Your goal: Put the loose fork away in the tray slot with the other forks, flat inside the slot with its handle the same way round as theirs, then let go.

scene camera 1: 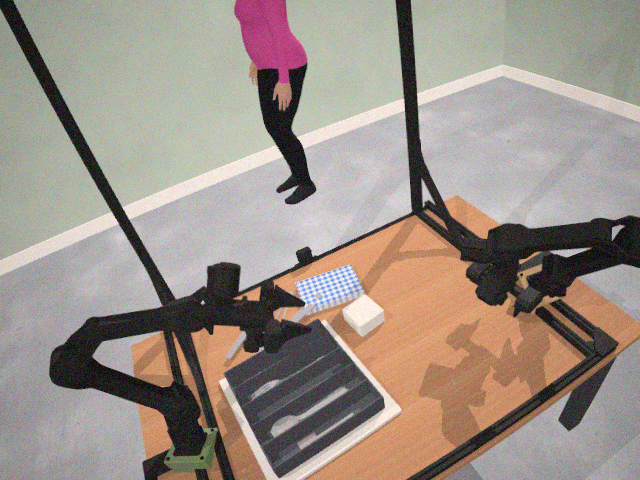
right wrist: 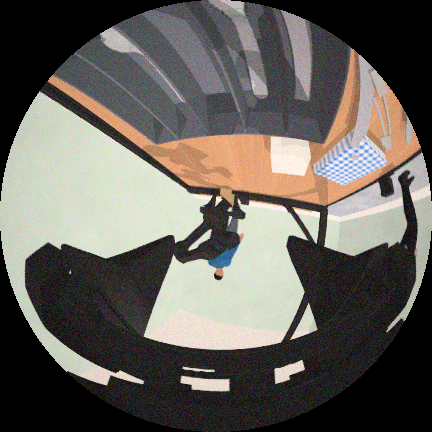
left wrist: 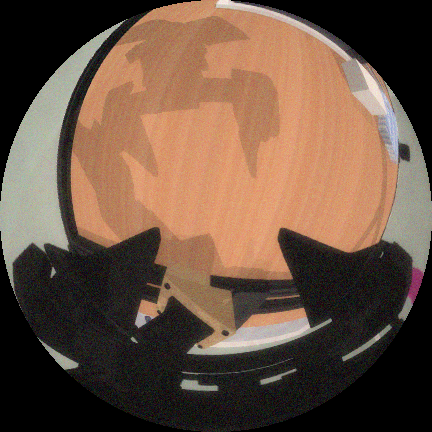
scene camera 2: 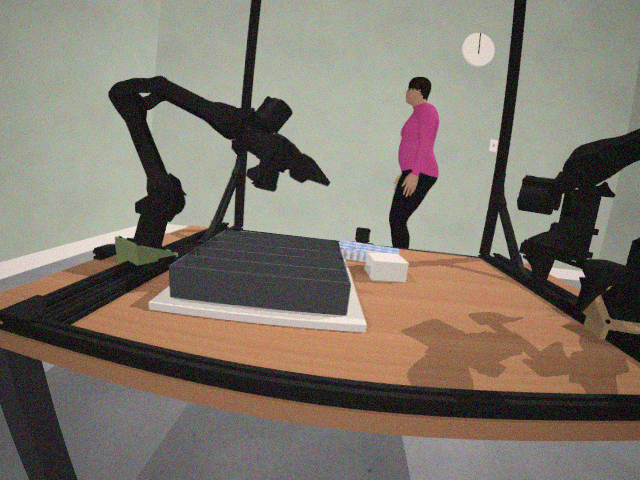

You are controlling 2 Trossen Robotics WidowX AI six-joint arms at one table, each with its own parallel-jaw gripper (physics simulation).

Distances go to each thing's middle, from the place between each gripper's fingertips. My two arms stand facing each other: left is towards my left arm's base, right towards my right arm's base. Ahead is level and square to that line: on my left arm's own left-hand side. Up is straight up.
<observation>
The white block (scene camera 2: 379, 266) is 31 cm to the right of my left hand, 17 cm behind it and 2 cm below it. The rest, counted from my left hand: dark cutlery tray (scene camera 1: 294, 396): 54 cm to the right, 2 cm behind, 1 cm below.
My right gripper is now 60 mm short of the dark cutlery tray, 80 mm to the left of it and 170 mm above it. From my right hand the other things lie so: white block 90 mm behind, 150 mm to the left, 180 mm below.
</observation>
